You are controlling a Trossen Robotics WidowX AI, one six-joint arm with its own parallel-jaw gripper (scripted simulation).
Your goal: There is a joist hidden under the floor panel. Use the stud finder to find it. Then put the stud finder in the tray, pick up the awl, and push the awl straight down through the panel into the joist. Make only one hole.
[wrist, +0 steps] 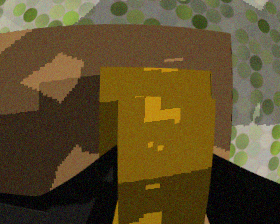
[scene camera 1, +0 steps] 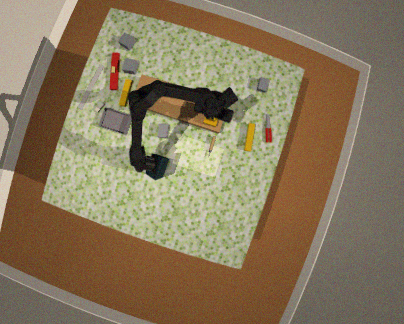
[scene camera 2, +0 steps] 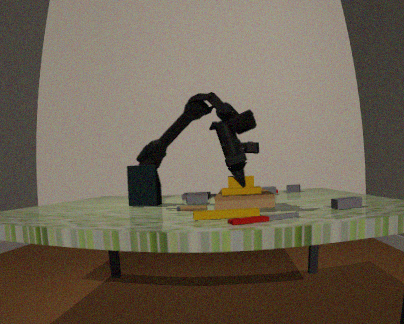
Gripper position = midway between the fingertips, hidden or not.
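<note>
Scene camera 2 shows the gripper (scene camera 2: 244, 186). In the wrist view, the gripper (wrist: 156, 152) appears again, and there is a yellow stud finder (wrist: 162, 119) as well.
</note>
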